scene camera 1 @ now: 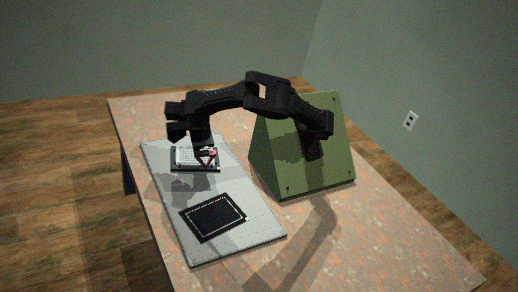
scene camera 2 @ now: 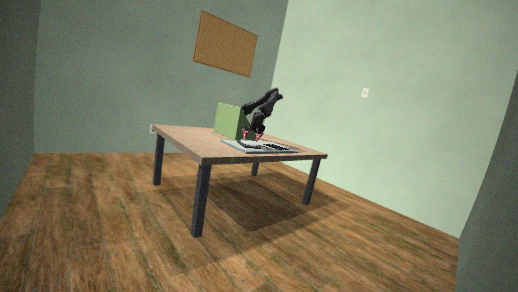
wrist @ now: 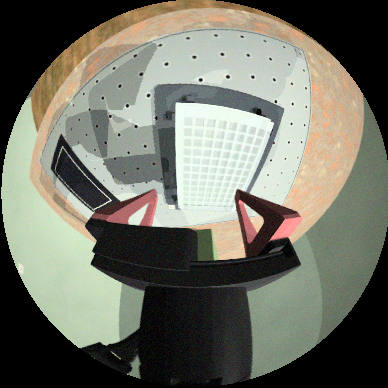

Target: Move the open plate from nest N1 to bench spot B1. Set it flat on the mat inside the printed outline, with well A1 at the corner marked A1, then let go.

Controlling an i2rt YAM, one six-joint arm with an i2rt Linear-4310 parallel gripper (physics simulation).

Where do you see a white well plate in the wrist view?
217, 149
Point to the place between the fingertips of the gripper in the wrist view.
At 195, 192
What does the gripper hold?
Nothing.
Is the gripper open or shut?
Open.
